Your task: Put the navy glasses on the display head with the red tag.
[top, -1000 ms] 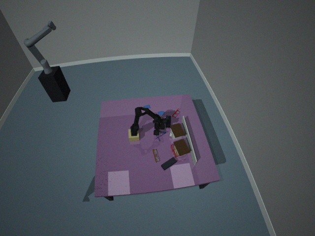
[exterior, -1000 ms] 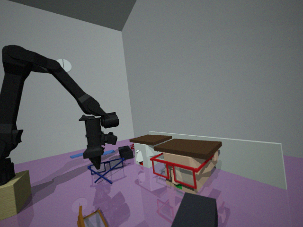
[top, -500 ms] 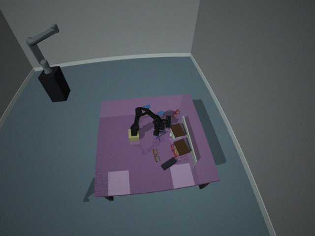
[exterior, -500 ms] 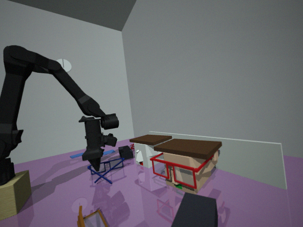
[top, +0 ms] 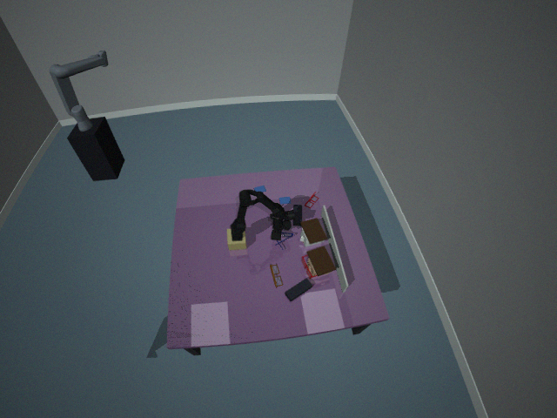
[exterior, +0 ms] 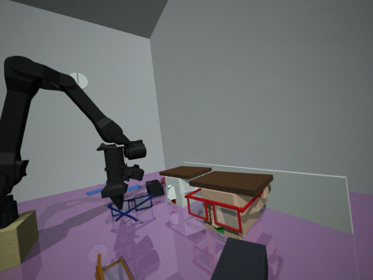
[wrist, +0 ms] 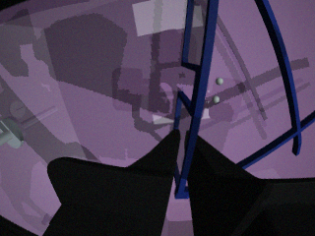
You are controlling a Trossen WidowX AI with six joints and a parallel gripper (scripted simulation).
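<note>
The post stand lies 20 cm to the left of my gripper tip and 1 cm above it. Also, from my gripper tip: pale display head (20 cm ahead, 5 cm to the right, 4 cm above); then upright panel (35 cm ahead, 15 cm to the right, 4 cm above); then tan display head (21 cm ahead, 27 cm to the right, 4 cm above).
</note>
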